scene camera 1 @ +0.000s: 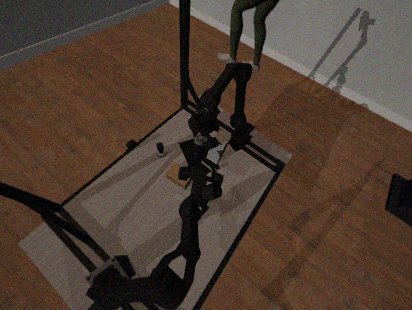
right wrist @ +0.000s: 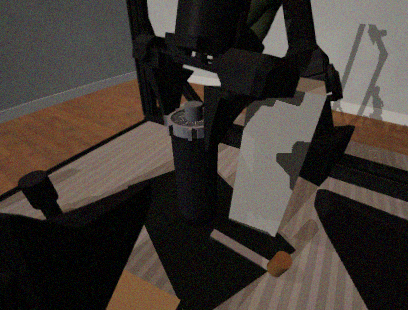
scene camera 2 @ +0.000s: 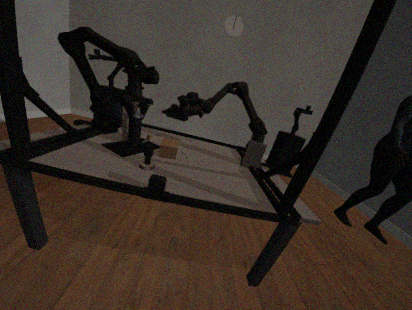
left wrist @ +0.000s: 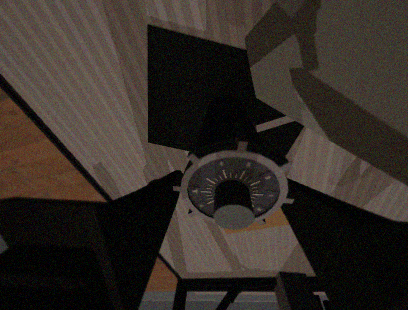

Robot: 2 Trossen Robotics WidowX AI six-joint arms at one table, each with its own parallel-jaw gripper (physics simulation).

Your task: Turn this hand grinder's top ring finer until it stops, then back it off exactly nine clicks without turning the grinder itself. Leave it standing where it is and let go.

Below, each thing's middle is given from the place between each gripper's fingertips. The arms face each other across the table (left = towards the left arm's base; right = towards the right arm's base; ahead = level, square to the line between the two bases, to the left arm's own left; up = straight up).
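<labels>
Grey notched top ring (left wrist: 238, 159): my right hand is 100 mm past it, 100 mm to the right of it and 30 mm above it. Measured from my right hand, the hand grinder (left wrist: 225, 115) is 100 mm behind, 100 mm to the left and 90 mm below; the white box (right wrist: 277, 133) is 20 mm behind, 160 mm to the left and 80 mm below; the small dark peg on pale base (right wrist: 36, 186) is 260 mm behind, 30 mm to the right and 140 mm below.
Relative to the grey notched top ring, my left gripper is 10 mm to the right of it and 20 mm below it. Measured from my left hand, the hand grinder is 10 mm to the left and 50 mm below; the white box is 80 mm ahead, 60 mm to the left and 40 mm below; the small dark peg on pale base is 160 mm behind, 130 mm to the right and 90 mm below.
</labels>
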